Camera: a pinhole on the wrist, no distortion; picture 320 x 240 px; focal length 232.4 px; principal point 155.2 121.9 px. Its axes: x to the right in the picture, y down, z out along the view. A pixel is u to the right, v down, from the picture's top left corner.
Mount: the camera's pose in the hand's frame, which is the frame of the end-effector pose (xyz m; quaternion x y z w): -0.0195 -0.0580 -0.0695 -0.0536 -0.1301 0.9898 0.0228
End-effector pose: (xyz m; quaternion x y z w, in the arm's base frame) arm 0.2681 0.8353 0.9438 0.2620 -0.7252 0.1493 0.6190
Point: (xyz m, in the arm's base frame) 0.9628 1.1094 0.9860
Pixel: behind the camera
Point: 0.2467 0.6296 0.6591
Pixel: 296 173
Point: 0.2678 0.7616 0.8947
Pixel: 158 76
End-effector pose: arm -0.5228 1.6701 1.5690 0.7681 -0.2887 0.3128 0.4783
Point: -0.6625 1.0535 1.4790
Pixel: outside the picture
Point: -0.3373 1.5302 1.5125
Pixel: 20 109
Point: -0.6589 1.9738 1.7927
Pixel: behind the camera
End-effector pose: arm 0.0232 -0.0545 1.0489 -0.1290 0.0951 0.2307 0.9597
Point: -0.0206 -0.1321 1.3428
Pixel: 216 99
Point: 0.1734 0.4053 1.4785
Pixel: outside the picture
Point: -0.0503 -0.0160 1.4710
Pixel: 198 42
